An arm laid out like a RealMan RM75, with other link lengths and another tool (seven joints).
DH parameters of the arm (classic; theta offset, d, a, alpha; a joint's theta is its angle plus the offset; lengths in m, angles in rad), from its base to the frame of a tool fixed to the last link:
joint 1: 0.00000 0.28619 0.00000 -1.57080
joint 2: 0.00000 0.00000 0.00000 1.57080
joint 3: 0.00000 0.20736 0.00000 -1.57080
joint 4: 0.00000 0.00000 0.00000 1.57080
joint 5: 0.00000 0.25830 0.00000 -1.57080
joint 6: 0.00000 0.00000 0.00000 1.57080
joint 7: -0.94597 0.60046 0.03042 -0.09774
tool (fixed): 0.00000 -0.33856 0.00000 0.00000
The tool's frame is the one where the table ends.
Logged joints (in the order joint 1, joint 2, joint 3, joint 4, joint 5, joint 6, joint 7), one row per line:
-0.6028 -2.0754 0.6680 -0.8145 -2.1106 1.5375 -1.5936
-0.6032 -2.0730 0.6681 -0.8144 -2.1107 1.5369 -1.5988
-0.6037 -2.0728 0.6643 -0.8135 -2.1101 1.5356 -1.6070
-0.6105 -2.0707 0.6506 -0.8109 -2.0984 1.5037 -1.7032
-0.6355 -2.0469 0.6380 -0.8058 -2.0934 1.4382 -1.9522
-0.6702 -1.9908 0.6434 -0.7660 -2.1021 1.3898 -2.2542
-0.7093 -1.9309 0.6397 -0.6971 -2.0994 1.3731 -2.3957
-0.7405 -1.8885 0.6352 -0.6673 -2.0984 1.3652 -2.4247
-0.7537 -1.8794 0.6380 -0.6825 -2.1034 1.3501 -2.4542
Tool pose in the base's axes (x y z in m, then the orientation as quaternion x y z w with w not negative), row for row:
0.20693 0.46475 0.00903 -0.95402 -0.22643 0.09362 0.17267
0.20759 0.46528 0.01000 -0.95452 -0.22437 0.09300 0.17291
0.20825 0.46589 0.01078 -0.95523 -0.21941 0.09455 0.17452
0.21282 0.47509 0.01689 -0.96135 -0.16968 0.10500 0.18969
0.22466 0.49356 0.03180 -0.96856 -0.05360 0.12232 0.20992
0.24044 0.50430 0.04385 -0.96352 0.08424 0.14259 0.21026
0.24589 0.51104 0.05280 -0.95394 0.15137 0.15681 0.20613
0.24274 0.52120 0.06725 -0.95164 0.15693 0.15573 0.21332
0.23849 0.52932 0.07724 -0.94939 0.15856 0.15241 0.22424
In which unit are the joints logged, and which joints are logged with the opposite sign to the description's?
The joints are logged in radians. Opposite sign: joint 1, joint 2, joint 3, joint 6, joint 7.
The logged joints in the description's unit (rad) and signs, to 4 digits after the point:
0.6028 2.0754 -0.6680 -0.8145 -2.1106 -1.5375 1.5936
0.6032 2.0730 -0.6681 -0.8144 -2.1107 -1.5369 1.5988
0.6037 2.0728 -0.6643 -0.8135 -2.1101 -1.5356 1.6070
0.6105 2.0707 -0.6506 -0.8109 -2.0984 -1.5037 1.7032
0.6355 2.0469 -0.6380 -0.8058 -2.0934 -1.4382 1.9522
0.6702 1.9908 -0.6434 -0.7660 -2.1021 -1.3898 2.2542
0.7093 1.9309 -0.6397 -0.6971 -2.0994 -1.3731 2.3957
0.7405 1.8885 -0.6352 -0.6673 -2.0984 -1.3652 2.4247
0.7537 1.8794 -0.6380 -0.6825 -2.1034 -1.3501 2.4542

